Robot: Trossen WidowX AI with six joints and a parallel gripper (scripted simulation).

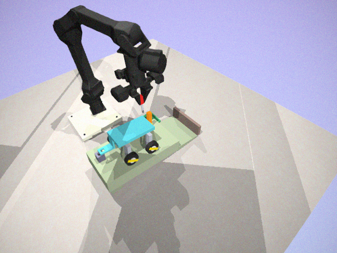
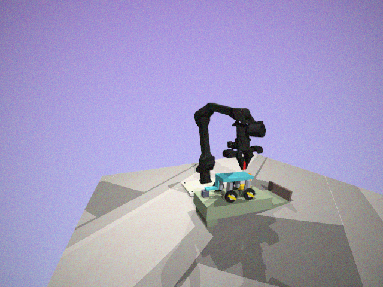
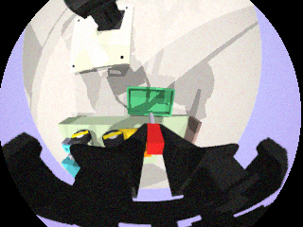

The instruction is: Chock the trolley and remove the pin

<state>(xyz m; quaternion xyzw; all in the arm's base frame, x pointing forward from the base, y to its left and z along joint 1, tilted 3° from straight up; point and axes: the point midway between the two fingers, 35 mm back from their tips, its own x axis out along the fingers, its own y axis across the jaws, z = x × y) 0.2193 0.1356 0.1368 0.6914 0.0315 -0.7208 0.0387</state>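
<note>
Right now the yellow chock is 6 cm ahead of my gripper tip, 4 cm below it and 2 cm to the right of it. From my gripper tip the other things lie so: red-headed stop pin: right at my gripper tip; pale green ramp: 12 cm ahead, 10 cm to the right, 8 cm below; cyan-topped trolley: 12 cm ahead, 10 cm to the right, 2 cm below.
</note>
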